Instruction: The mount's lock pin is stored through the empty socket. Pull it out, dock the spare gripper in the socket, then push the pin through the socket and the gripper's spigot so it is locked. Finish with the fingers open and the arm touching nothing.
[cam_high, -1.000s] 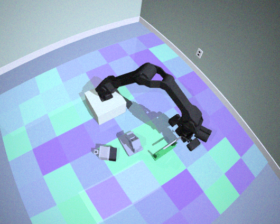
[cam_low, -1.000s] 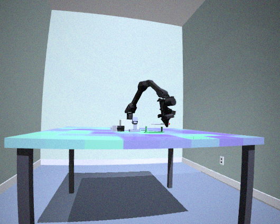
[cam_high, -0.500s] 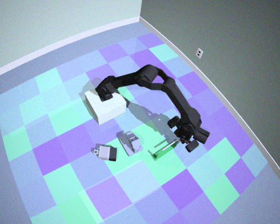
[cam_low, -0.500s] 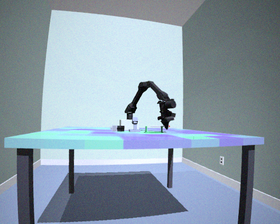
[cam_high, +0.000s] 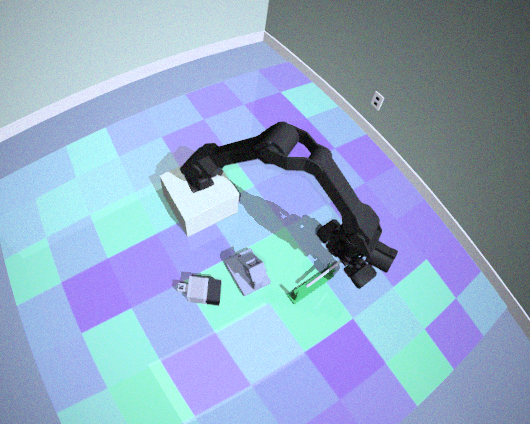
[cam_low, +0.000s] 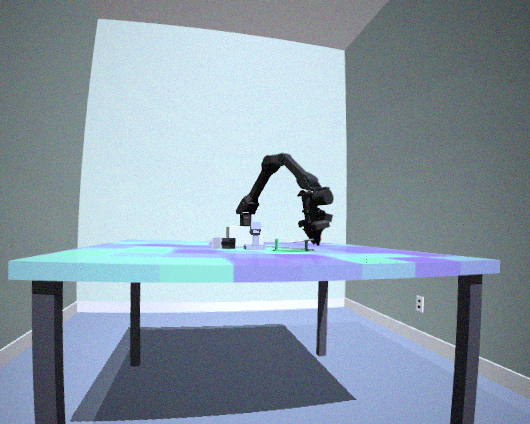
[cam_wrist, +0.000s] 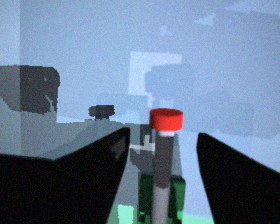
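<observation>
Right now my gripper tip is 100 mm to the left of the green rack and 10 mm short of it. Round my gripper tip: spare gripper 380 mm to the right, 100 mm behind; grey mount 240 mm to the right, 80 mm behind, 30 mm above.
</observation>
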